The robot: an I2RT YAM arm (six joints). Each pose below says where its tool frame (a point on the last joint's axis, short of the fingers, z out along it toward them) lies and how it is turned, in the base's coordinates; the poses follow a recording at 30 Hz.
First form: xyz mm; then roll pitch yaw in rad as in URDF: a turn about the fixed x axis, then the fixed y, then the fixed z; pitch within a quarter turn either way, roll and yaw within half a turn.
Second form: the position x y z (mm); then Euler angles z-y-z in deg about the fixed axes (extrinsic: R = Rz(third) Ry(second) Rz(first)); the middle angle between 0 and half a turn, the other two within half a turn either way. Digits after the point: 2 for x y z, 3 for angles.
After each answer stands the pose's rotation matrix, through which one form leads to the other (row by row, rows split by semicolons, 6 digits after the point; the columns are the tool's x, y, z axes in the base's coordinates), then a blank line. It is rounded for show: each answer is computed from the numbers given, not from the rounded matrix.
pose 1, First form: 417.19 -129.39 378.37 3.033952 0.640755 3.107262
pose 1, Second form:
417.19 -129.39 378.37 8.198 142.845 8.279
-0.801172 -0.030060 0.597678; 0.027516 0.995831 0.086970; -0.597801 0.086123 -0.797005

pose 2, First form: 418.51 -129.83 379.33 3.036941 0.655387 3.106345
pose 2, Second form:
418.51 -129.83 379.33 7.738 142.043 7.759
-0.792320 -0.028578 0.609436; 0.027939 0.996155 0.083036; -0.609466 0.082818 -0.788475

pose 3, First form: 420.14 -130.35 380.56 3.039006 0.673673 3.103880
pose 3, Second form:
420.14 -130.35 380.56 7.310 141.026 7.210
-0.780980 -0.026337 0.624001; 0.029467 0.996444 0.078936; -0.623861 0.080035 -0.777427

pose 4, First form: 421.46 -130.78 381.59 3.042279 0.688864 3.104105
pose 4, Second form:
421.46 -130.78 381.59 6.866 140.189 6.761
-0.771426 -0.025688 0.635800; 0.028933 0.996735 0.075374; -0.635661 0.076541 -0.768165

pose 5, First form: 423.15 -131.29 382.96 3.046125 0.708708 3.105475
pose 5, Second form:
423.15 -131.29 382.96 6.345 139.091 6.300
-0.758708 -0.026055 0.650909; 0.027415 0.997038 0.071865; -0.650853 0.072369 -0.755746

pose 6, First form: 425.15 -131.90 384.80 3.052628 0.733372 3.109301
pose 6, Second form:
425.15 -131.90 384.80 5.632 137.730 5.740
-0.742534 -0.027283 0.669252; 0.023986 0.997446 0.067275; -0.669379 0.066007 -0.739983

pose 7, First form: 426.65 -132.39 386.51 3.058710 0.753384 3.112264
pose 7, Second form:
426.65 -132.39 386.51 5.044 136.625 5.243
-0.729064 -0.027388 0.683897; 0.021389 0.997799 0.062760; -0.684111 0.060384 -0.726874

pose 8, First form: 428.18 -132.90 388.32 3.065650 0.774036 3.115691
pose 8, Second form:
428.18 -132.90 388.32 4.438 135.482 4.728
-0.714855 -0.027193 0.698743; 0.018520 0.998157 0.057792; -0.699027 0.054254 -0.713034

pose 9, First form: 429.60 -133.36 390.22 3.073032 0.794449 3.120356
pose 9, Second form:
429.60 -133.36 390.22 3.849 134.349 4.281
-0.700520 -0.027682 0.713096; 0.014879 0.998464 0.053376; -0.713478 0.048001 -0.699032

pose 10, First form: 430.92 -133.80 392.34 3.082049 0.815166 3.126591
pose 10, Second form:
430.92 -133.80 392.34 3.209 133.199 3.823
-0.685670 -0.028333 0.727361; 0.010287 0.998765 0.048603; -0.727839 0.040808 -0.684532

